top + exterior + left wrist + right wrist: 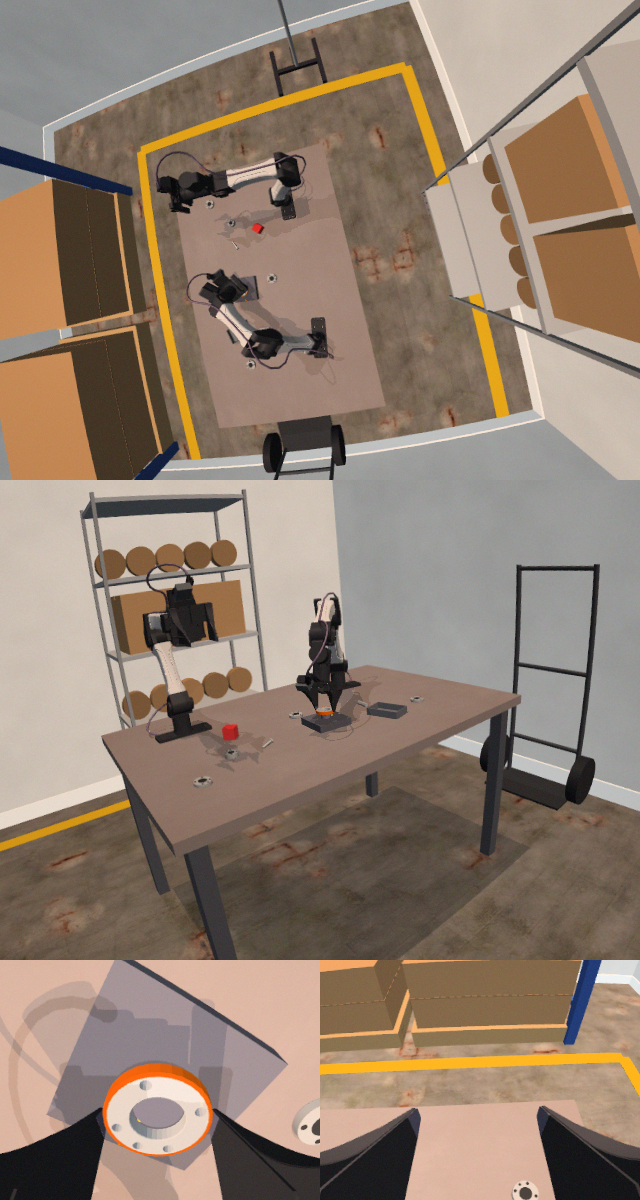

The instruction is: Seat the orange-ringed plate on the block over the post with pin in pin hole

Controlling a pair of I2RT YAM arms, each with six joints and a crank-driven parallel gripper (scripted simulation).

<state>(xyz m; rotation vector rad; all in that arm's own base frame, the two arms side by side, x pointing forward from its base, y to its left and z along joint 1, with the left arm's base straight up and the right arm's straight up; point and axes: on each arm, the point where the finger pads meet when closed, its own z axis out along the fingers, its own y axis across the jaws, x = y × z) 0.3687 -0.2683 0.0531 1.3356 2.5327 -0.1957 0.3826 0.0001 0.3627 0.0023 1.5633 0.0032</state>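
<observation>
My left hand is 30 mm to the right of the dark block and 30 mm above it. Round my left hand: orange-ringed plate (right at my left hand); grey tray (210 mm to the left, 80 mm ahead, 50 mm below); light rod (220 mm to the left, 50 mm below, 50 mm behind).
</observation>
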